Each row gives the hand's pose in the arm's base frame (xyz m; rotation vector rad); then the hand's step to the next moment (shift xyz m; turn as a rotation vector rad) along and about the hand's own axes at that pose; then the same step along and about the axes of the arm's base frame.
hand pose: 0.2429 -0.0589 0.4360 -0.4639 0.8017 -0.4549
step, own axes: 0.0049 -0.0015 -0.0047 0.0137 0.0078 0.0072
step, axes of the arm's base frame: -0.0009 -0.0049 -0.0048 0.0155 0.0004 -0.0077
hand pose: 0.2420 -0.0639 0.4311 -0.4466 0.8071 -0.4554
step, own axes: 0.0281 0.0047 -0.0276 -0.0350 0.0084 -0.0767
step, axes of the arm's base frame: -0.0030 -0.0171 -0.0357 -0.0781 0.0103 -0.0311
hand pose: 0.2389 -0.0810 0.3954 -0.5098 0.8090 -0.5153
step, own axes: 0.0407 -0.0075 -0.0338 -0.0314 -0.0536 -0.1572
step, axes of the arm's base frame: -0.0043 -0.0381 -0.0373 -0.1531 -0.0574 -0.0428
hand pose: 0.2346 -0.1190 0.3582 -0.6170 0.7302 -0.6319
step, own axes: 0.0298 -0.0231 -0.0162 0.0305 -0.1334 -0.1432
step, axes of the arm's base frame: -0.0018 -0.0406 -0.0056 -0.1305 -0.1490 -0.0040
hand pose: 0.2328 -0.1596 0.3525 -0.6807 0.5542 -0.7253
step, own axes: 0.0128 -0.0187 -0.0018 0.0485 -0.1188 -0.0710
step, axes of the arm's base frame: -0.0008 -0.0206 0.0095 -0.0653 -0.1281 0.0287
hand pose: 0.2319 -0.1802 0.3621 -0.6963 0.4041 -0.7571
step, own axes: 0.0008 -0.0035 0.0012 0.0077 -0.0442 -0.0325
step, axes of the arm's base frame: -0.0005 -0.0019 0.0032 -0.0347 -0.0426 0.0073
